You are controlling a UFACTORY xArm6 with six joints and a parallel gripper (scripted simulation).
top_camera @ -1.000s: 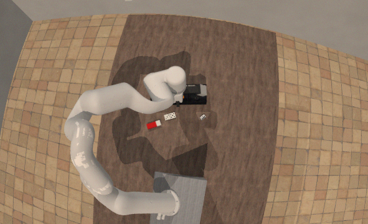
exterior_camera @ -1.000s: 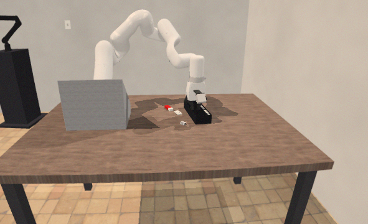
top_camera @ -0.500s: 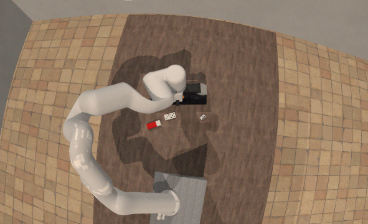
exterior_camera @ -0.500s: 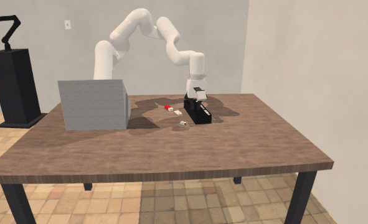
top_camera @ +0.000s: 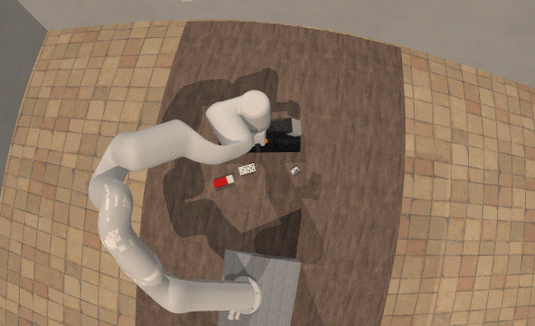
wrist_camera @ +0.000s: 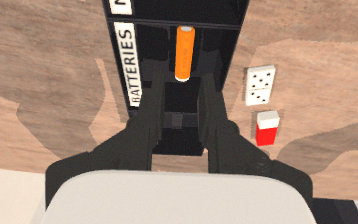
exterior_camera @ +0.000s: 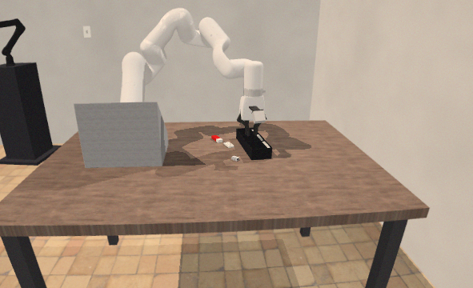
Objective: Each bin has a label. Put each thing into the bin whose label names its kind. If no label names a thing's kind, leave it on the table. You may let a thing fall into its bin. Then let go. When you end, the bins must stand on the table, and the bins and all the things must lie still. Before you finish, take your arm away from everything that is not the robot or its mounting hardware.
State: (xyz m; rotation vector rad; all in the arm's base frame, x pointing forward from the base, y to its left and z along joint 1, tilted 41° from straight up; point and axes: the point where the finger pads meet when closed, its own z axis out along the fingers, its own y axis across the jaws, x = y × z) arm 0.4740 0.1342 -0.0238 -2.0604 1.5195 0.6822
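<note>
The white domino is 100 mm behind my hand, 20 mm to the left of it and 70 mm below it. The rest, counted from my hand: black nut 10 mm ahead, 80 mm to the right, 70 mm below; orange battery 60 mm below; eraser 150 mm behind, 70 mm to the left, 70 mm below.
</note>
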